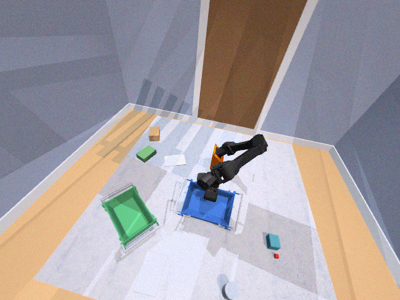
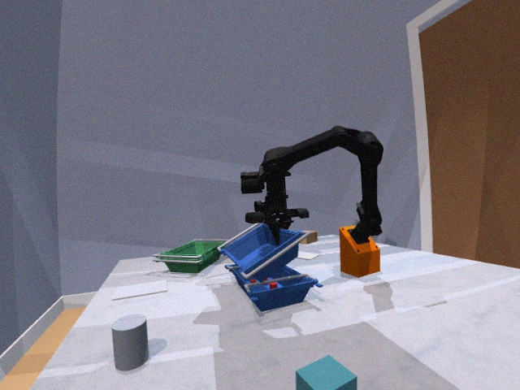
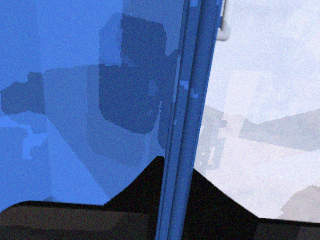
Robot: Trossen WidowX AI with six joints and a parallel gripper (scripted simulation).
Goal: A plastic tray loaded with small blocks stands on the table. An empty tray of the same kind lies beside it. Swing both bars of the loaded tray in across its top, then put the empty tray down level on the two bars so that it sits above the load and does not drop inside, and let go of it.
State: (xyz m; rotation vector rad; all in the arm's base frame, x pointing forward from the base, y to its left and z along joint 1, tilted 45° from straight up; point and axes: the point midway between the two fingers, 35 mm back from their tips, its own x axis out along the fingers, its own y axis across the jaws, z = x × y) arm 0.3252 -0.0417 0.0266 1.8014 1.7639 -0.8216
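The blue tray lies 70 mm ahead of my gripper tip and 10 mm to the right of it. The rest, counted from my gripper tip: teal block 150 mm ahead, 360 mm to the left, 110 mm below; then grey cylinder 390 mm ahead, 140 mm to the left, 100 mm below; then red block 210 mm ahead, 380 mm to the left, 130 mm below.
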